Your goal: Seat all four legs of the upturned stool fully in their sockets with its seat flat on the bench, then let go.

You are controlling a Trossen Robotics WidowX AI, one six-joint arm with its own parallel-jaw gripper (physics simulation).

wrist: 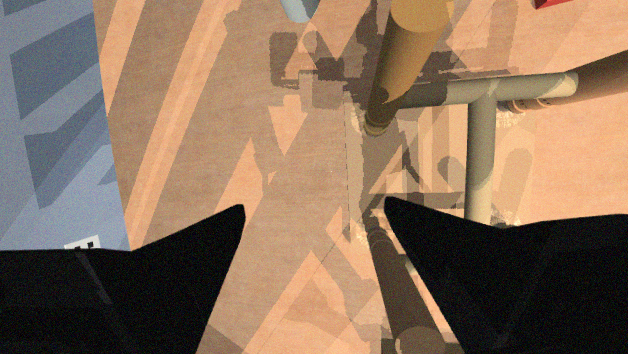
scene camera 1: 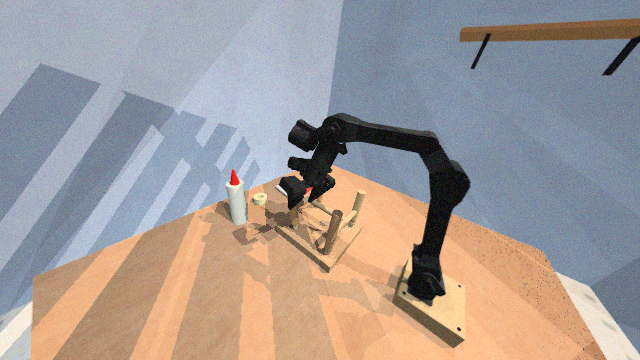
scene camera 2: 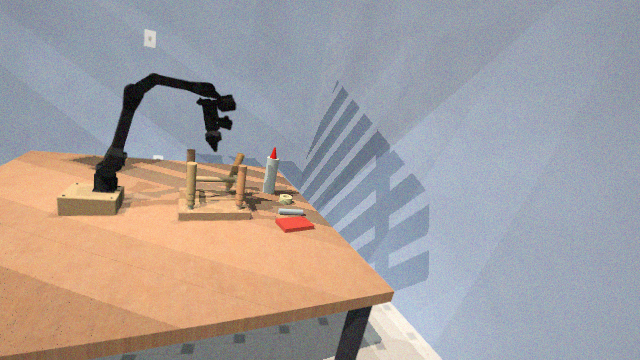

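Pixels of known places: gripper, fingertip midpoint: [wrist: 315, 207] [scene camera 1: 299, 205] [scene camera 2: 215, 147]; arm's base at its link origin: [scene camera 1: 420, 289] [scene camera 2: 104, 189].
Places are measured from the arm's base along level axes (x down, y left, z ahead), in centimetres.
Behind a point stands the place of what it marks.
The stool's square seat [scene camera 1: 324, 262] {x 2.3, y 10.1, z 27.6 cm} [scene camera 2: 215, 216] {x 3.8, y -16.0, z 37.2 cm} lies flat on the bench [scene camera 1: 200, 300] {x 5.5, y 39.2, z 48.2 cm} [scene camera 2: 190, 280] {x 5.5, y -50.1, z 26.9 cm}, legs up. Three legs stand near upright: the near left leg [scene camera 2: 191, 185] {x -7.6, y -13.6, z 28.3 cm}, near right leg [scene camera 2: 241, 186] {x -7.9, y -14.2, z 46.1 cm} and far left leg [scene camera 2: 191, 156] {x -13.6, y 4.2, z 28.8 cm} in scene camera 2. The fourth leg [scene camera 2: 235, 172] {x -8.4, y 2.2, z 46.8 cm} [wrist: 410, 55] {x -15.0, y 5.5, z 47.2 cm}, on the glue bottle's side, leans outward; how deep its foot sits cannot be told. Rungs [scene camera 2: 215, 178] {x -7.4, y -4.1, z 37.7 cm} [wrist: 480, 165] {x -7.7, y -2.8, z 39.5 cm} join legs. My gripper [scene camera 1: 301, 202] {x -16.7, y 11.7, z 38.7 cm} [scene camera 2: 215, 149] {x -16.7, y 11.7, z 38.7 cm} [wrist: 315, 207] {x -16.7, y 11.7, z 38.7 cm} is open and empty, pointing down above the stool. A dark leg [wrist: 405, 300] {x -13.8, y 6.1, z 30.2 cm} shows beside its right finger.
A glue bottle [scene camera 1: 237, 202] {x -6.2, y 16.8, z 65.0 cm} [scene camera 2: 270, 176] {x -4.0, y 12.5, z 66.6 cm} with a red tip stands beyond the stool. Near it are a tape roll [scene camera 1: 257, 202] {x 3.9, y 4.2, z 70.8 cm} [scene camera 2: 286, 201] {x 3.8, y -1.5, z 71.5 cm}, a pale cylinder [scene camera 2: 291, 212] {x 4.3, y -12.8, z 69.8 cm} and a red block [scene camera 2: 295, 224] {x 3.8, y -25.0, z 66.8 cm}. The arm's wooden base block [scene camera 1: 440, 320] {x 0.0, y 5.3, z -5.3 cm} [scene camera 2: 90, 206] {x 2.2, y -10.2, z -2.3 cm} stands on the other side.
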